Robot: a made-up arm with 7 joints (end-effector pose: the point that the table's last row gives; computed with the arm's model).
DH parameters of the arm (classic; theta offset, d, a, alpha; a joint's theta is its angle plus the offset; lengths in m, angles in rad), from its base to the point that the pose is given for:
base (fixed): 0.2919 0 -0.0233 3.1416
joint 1: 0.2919 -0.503 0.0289 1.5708
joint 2: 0 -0.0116 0.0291 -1.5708
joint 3: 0 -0.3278 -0.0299 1.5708
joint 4: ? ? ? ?
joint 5: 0 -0.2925 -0.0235 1.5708
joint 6: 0 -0.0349 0.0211 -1.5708
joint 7: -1.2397 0 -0.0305 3.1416
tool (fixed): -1.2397 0.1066 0 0
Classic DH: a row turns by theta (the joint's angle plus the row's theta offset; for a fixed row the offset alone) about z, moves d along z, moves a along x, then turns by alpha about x.
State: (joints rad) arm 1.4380 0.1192 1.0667 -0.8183 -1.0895 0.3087 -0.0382
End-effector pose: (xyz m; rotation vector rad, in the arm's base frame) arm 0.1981 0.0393 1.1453 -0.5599 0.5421 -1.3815
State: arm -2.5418 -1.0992 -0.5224 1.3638 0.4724 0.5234 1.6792
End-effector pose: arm 0.0506 -0.2150 1.0014 -0.3160 -0.7219 0.3944
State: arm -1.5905 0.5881 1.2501 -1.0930 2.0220 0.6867 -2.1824
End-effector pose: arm -0.3414 0.1211 0.9368 0.2307 -1.0392 1.0835
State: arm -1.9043 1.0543 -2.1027 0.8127 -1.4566 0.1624 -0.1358
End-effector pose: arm -0.4027 0.3500 0.8806 -0.0414 -0.6924 -0.2802
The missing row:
joint 4: 0 -0.0063 -0.0146 -1.5708
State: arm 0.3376 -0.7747 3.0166 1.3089 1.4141 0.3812 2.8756
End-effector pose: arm -0.4977 0.1498 0.6001 0.7346 -2.2316 -1.0597
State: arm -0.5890 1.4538 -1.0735 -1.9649 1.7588 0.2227 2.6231
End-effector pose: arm 0.3170 -0.2117 0.6568 0.8567 -1.4668 1.8801
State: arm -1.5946 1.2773 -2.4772 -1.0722 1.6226 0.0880 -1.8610
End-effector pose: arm 0.1899 0.5846 0.2842 -1.9364 -1.7431 -1.3103
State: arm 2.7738 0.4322 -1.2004 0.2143 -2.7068 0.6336 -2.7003
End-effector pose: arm -0.3146 -0.0921 1.1353 0.0773 -0.3133 -2.4579
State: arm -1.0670 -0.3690 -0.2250 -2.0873 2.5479 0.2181 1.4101
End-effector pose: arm -0.1156 -0.3211 0.4864 1.3561 2.4072 -0.6462
